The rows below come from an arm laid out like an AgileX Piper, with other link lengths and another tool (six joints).
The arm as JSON. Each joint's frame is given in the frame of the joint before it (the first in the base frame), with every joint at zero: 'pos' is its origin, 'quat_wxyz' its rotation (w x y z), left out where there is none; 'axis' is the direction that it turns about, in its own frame. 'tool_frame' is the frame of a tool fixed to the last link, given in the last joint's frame.
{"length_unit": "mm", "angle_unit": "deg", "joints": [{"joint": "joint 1", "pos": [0.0, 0.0, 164.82], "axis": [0.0, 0.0, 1.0]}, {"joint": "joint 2", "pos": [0.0, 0.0, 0.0], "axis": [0.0, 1.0, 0.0]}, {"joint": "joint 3", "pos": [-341.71, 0.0, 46.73], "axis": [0.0, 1.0, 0.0]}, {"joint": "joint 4", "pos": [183.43, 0.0, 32.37], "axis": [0.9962, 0.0, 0.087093]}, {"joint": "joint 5", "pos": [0.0, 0.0, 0.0], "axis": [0.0, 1.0, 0.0]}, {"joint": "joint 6", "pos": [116.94, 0.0, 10.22], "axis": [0.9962, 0.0, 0.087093]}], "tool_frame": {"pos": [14.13, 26.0, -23.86], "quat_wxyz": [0.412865, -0.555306, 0.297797, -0.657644]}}
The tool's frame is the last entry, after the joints.
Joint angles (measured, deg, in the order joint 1, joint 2, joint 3, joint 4, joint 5, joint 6), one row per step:
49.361, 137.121, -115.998, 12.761, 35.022, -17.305
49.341, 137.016, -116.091, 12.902, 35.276, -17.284
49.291, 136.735, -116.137, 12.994, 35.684, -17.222
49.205, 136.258, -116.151, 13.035, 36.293, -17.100
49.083, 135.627, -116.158, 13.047, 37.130, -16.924
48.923, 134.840, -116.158, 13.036, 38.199, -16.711
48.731, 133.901, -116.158, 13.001, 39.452, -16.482
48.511, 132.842, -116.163, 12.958, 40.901, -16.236
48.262, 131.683, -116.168, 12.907, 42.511, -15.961
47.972, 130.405, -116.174, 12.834, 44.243, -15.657
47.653, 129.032, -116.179, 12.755, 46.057, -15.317
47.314, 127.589, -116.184, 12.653, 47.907, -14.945
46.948, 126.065, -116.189, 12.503, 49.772, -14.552
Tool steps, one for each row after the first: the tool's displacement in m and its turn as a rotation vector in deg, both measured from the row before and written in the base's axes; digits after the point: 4 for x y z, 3 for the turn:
-0.0003, -0.0002, 0.0012, 0.067, 0.159, -0.021
-0.0005, -0.0008, 0.0024, 0.040, 0.167, -0.034
-0.0007, -0.0015, 0.0039, 0.010, 0.193, -0.058
-0.0009, -0.0022, 0.0050, -0.041, 0.260, -0.078
-0.0012, -0.0029, 0.0062, -0.096, 0.323, -0.087
-0.0014, -0.0035, 0.0073, -0.123, 0.336, -0.086
-0.0017, -0.0042, 0.0082, -0.170, 0.387, -0.084
-0.0020, -0.0048, 0.0088, -0.210, 0.436, -0.100
-0.0022, -0.0055, 0.0097, -0.218, 0.433, -0.136
-0.0024, -0.0060, 0.0103, -0.206, 0.435, -0.178
-0.0026, -0.0065, 0.0107, -0.193, 0.405, -0.217
-0.0028, -0.0070, 0.0112, -0.179, 0.330, -0.260

